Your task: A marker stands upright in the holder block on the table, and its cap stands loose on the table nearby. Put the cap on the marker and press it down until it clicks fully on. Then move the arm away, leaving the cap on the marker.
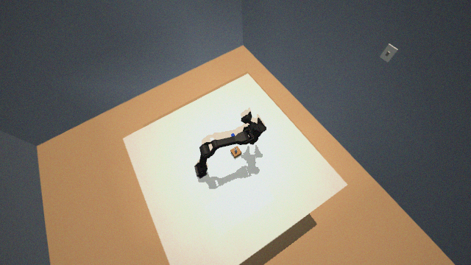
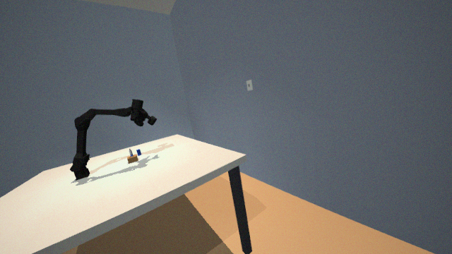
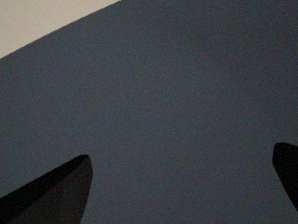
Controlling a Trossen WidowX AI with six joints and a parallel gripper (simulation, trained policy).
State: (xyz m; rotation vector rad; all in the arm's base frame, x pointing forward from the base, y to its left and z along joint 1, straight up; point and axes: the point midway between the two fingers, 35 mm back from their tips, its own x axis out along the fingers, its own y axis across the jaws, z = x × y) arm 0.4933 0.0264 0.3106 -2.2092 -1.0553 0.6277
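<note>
Right now my gripper tip is 28 cm above the blue cap, 15 cm past it and 7 cm to the right of it. Round my gripper tip: brown holder block: 29 cm below, 20 cm behind, 6 cm to the right.
</note>
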